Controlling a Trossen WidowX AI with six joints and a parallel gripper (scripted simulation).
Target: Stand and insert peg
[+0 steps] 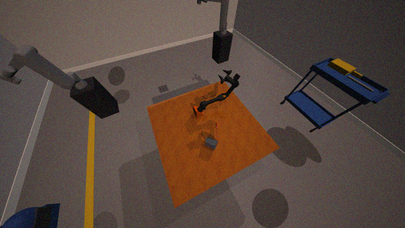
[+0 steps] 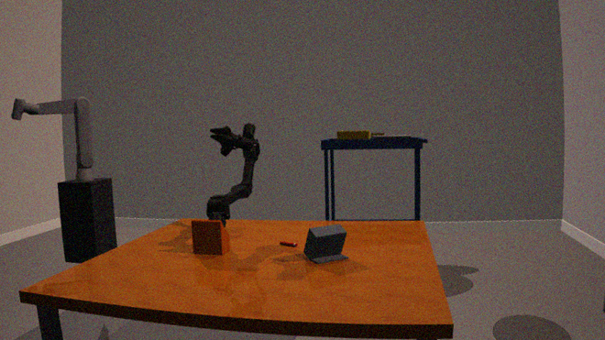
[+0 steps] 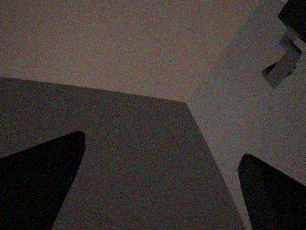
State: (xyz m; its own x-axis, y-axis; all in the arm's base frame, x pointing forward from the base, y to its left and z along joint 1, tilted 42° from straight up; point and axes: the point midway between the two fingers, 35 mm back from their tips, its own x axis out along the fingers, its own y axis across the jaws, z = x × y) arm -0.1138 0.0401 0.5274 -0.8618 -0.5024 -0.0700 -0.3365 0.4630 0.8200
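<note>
Now: the red peg 460 mm below my gripper tip, 420 mm ahead of it and 270 mm to the right of it. From my gripper tip the other things lie so: grey sloped panel: 570 mm ahead, 440 mm to the right, 410 mm below.
</note>
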